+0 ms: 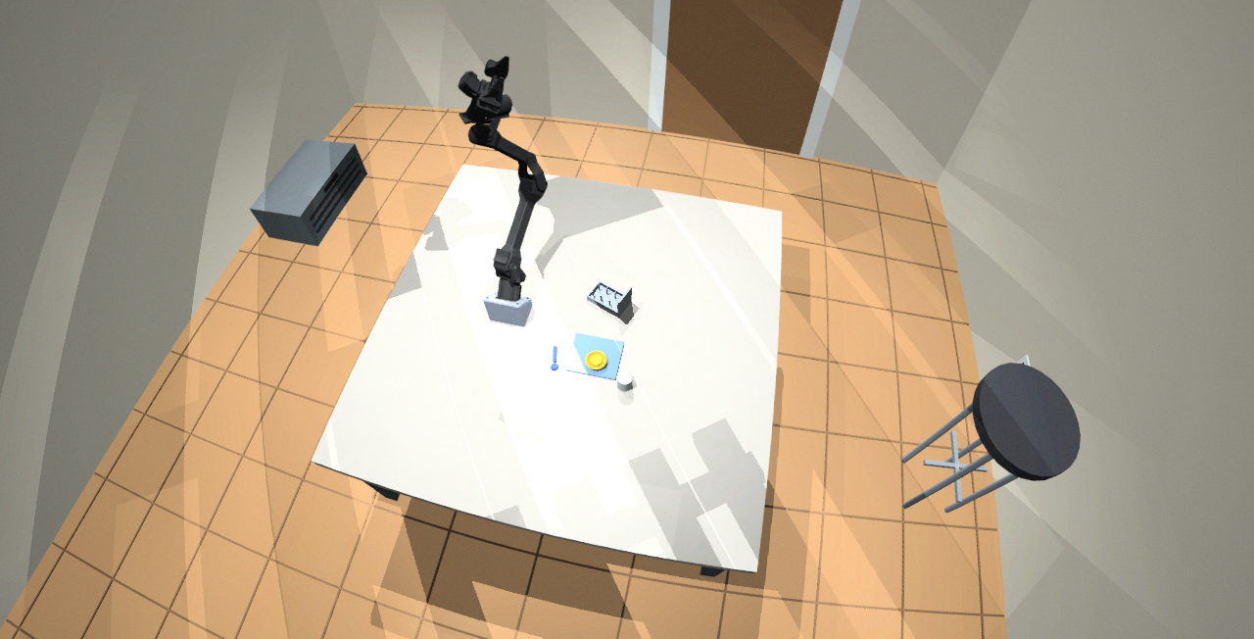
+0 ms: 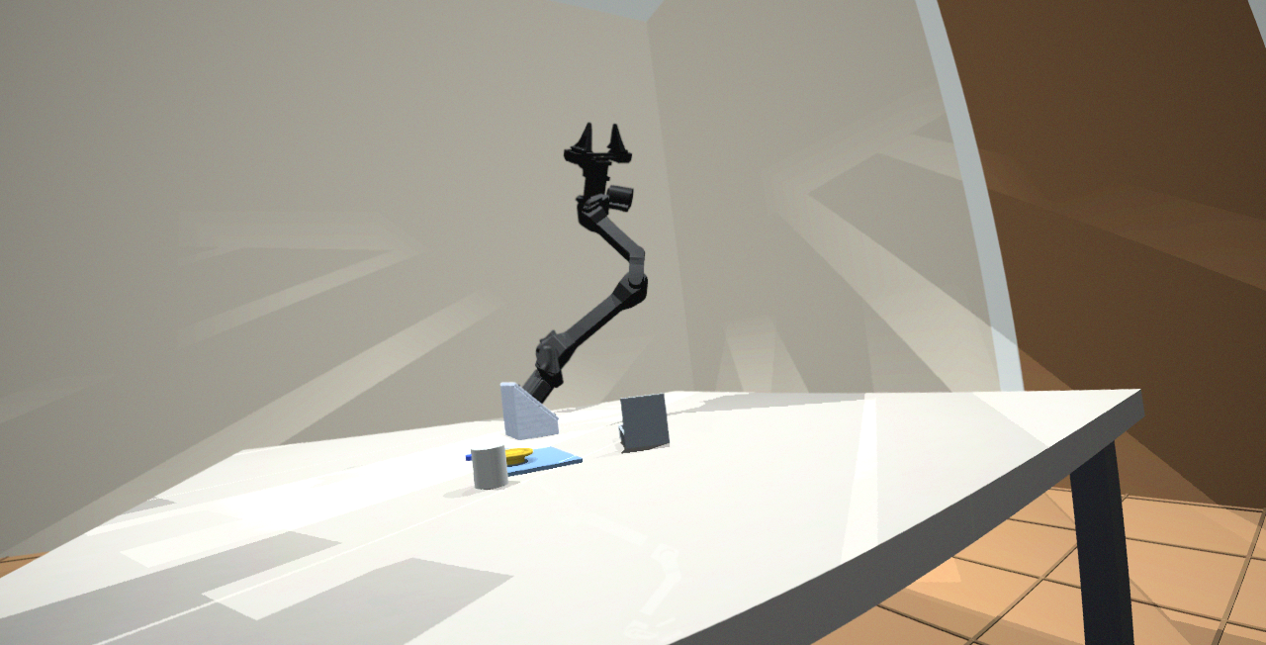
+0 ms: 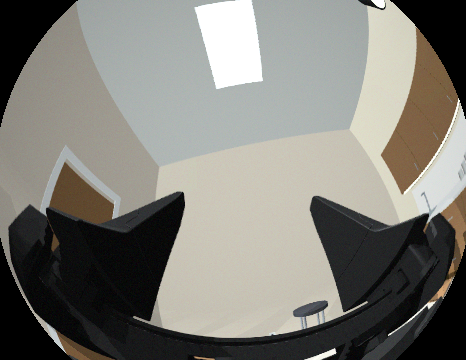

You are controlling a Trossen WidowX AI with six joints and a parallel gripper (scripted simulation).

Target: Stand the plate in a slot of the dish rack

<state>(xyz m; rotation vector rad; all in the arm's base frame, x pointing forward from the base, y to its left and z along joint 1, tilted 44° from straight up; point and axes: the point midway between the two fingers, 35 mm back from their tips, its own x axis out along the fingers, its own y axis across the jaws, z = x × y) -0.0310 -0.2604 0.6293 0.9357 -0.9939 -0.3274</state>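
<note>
The yellow plate lies 29 cm ahead of my gripper tip, 38 cm to the right of it and 72 cm below it. From my gripper tip the other things lie so: grey dish rack 29 cm ahead, 15 cm to the right, 71 cm below; then light blue mat 29 cm ahead, 36 cm to the right, 73 cm below.
</note>
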